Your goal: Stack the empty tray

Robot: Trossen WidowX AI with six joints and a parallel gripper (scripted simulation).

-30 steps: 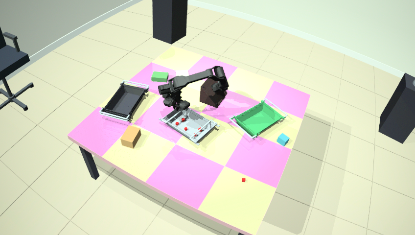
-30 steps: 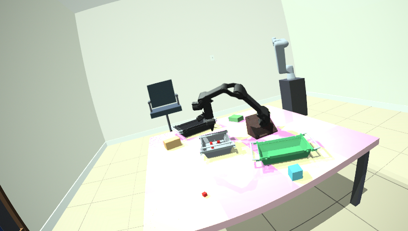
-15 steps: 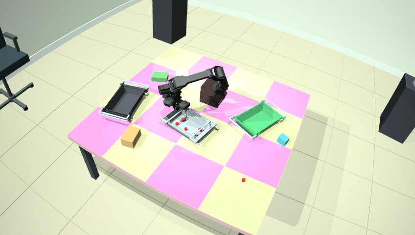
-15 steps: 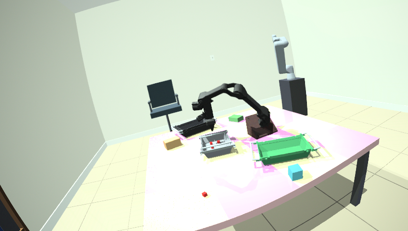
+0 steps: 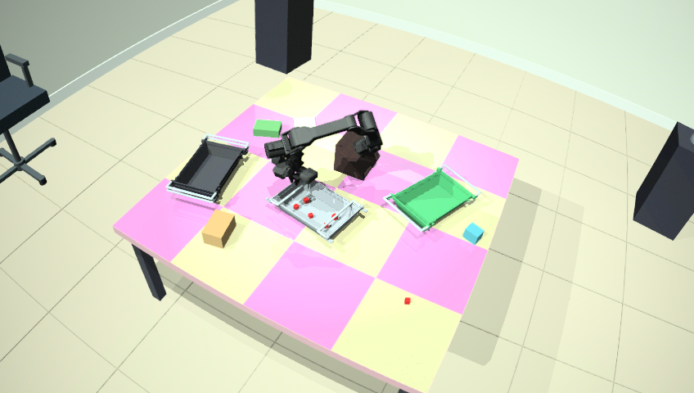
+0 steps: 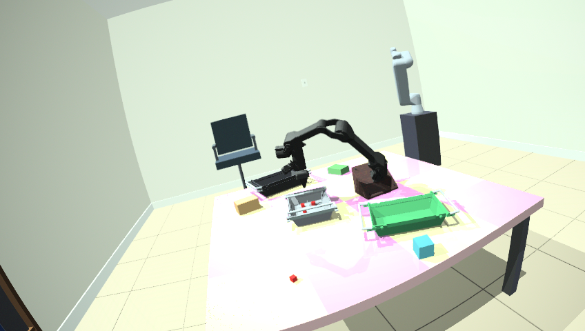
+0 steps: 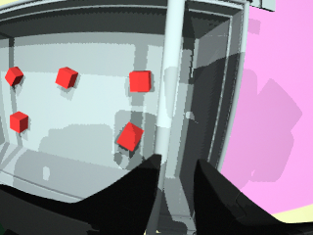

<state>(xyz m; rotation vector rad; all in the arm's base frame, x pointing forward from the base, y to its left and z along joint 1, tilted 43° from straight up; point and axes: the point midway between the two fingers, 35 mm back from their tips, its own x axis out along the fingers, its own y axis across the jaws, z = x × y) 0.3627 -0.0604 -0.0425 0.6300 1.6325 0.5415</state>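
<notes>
The green tray lies 30 cm behind my gripper tip, 45 cm to the left of it and 4 cm below it. From my gripper tip the other things lie so: orange block: 30 cm ahead, 11 cm to the right, 6 cm below; then green block: 28 cm behind, 37 cm to the right, 7 cm below; then white card: 42 cm behind, 25 cm to the right, 9 cm below.
</notes>
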